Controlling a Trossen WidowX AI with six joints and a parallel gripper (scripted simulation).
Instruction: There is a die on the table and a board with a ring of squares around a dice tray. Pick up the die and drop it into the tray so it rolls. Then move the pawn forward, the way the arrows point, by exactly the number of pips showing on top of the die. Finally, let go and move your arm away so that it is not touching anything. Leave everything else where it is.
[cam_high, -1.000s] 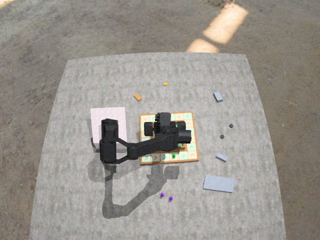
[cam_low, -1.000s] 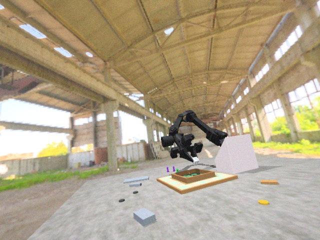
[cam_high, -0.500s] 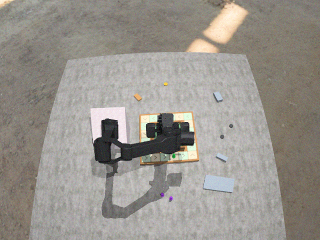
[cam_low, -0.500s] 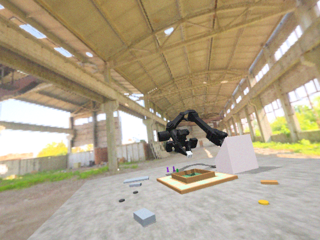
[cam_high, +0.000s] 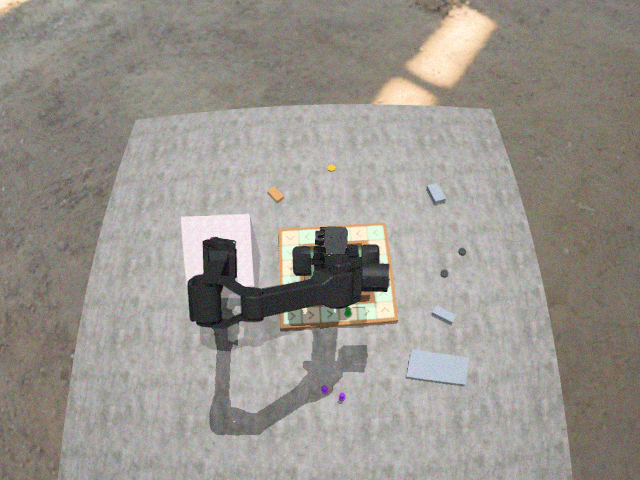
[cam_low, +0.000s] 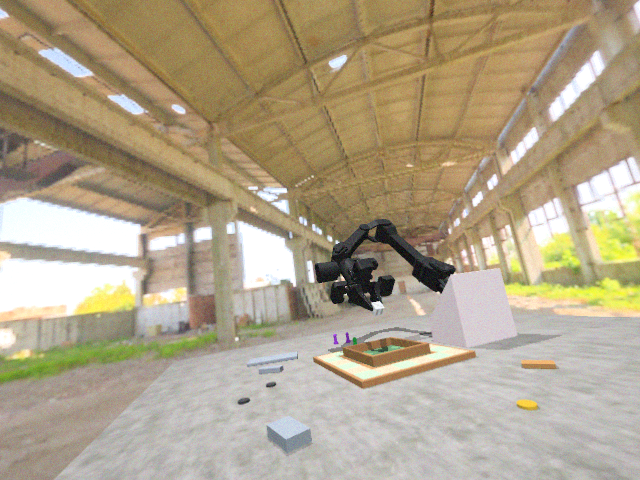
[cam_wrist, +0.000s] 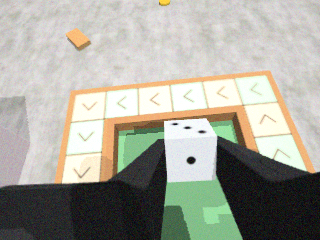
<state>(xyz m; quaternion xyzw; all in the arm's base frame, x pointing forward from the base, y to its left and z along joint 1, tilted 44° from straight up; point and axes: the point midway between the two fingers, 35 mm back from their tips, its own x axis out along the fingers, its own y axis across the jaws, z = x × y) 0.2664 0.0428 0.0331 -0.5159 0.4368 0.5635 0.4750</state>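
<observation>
My gripper tip is now right at the white die. Round my gripper tip: green pawn 40 mm ahead, 110 mm to the right, 100 mm below; green dice tray 120 mm below; orange tile 190 mm behind, 240 mm to the left, 120 mm below.
</observation>
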